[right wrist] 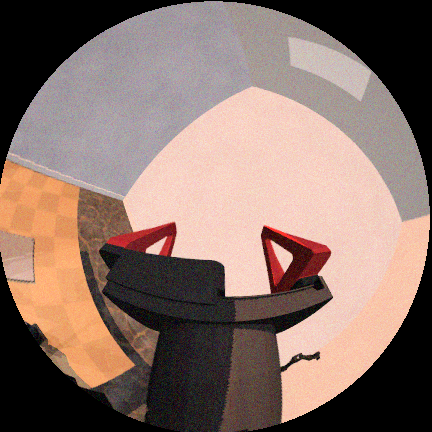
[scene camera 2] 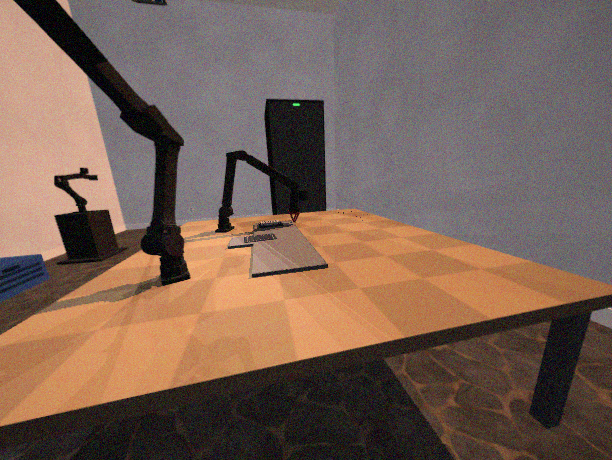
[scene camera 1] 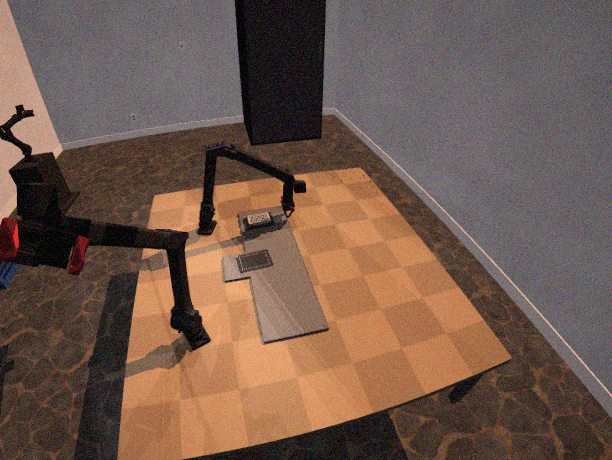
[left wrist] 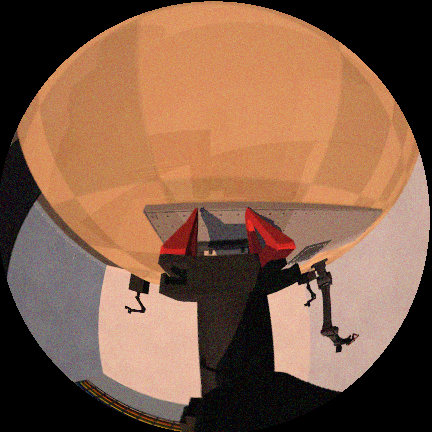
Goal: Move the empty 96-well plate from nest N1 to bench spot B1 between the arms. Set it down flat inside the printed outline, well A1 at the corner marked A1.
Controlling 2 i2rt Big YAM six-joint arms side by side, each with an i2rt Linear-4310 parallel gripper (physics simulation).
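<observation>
The white 96-well plate sits on the dark nest N1 at the far end of the grey board. Bench spot B1 is a dark rectangle with a printed outline; its corner mark is too small to read. My left gripper is partly open and empty, pointing down just to the right of the nest in the scene views. The plate is mostly hidden in the left wrist view. My right gripper is wide open and empty, raised far from the plate.
The grey board lies on the checkered table. My right arm's base stands beside it in the foreground. A dark cabinet stands behind the table. Another small arm stands on a dark pedestal at the left.
</observation>
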